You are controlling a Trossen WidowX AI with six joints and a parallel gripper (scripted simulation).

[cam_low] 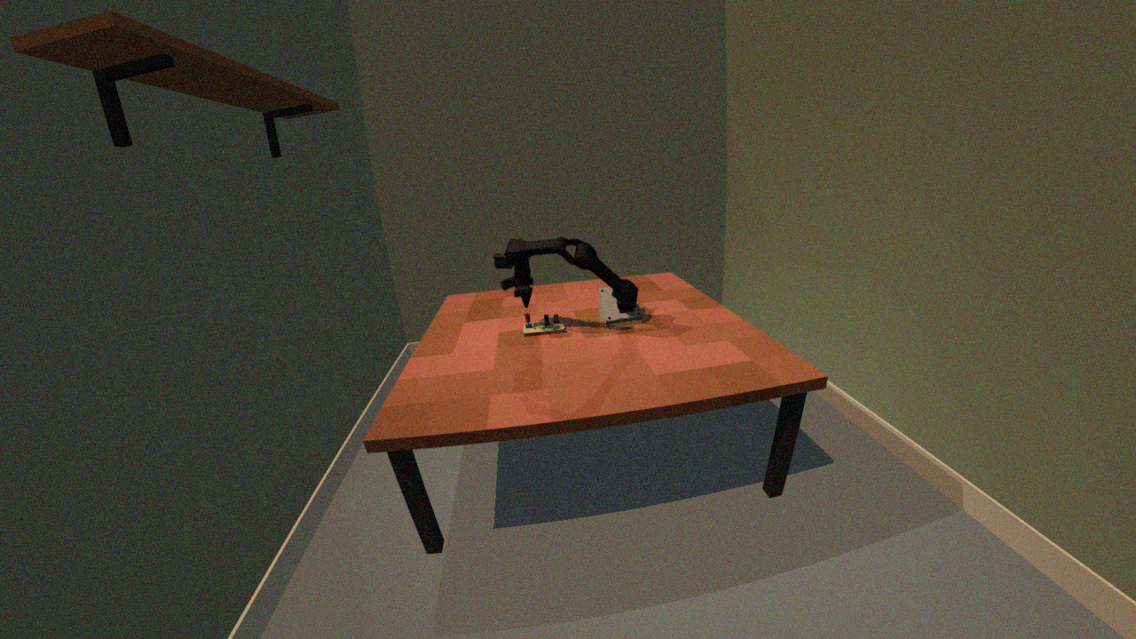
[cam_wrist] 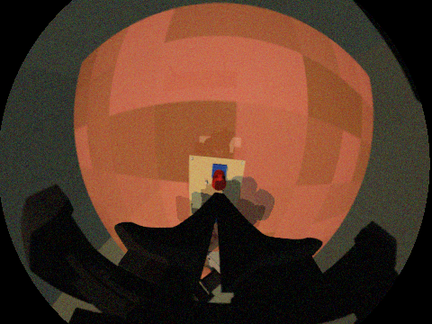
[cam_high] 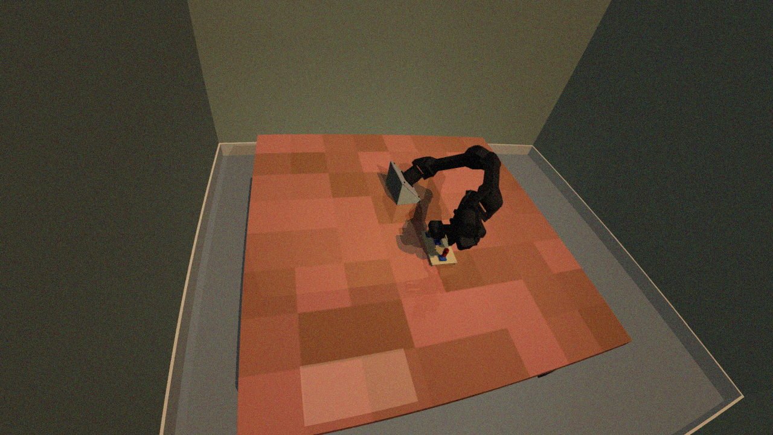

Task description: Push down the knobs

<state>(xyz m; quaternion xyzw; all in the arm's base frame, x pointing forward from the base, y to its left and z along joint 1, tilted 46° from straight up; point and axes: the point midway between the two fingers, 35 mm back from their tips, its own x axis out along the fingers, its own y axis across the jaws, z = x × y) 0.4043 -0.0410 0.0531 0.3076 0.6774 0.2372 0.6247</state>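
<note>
Right now the potentiometer knob is 50 mm below my gripper tip.
</note>
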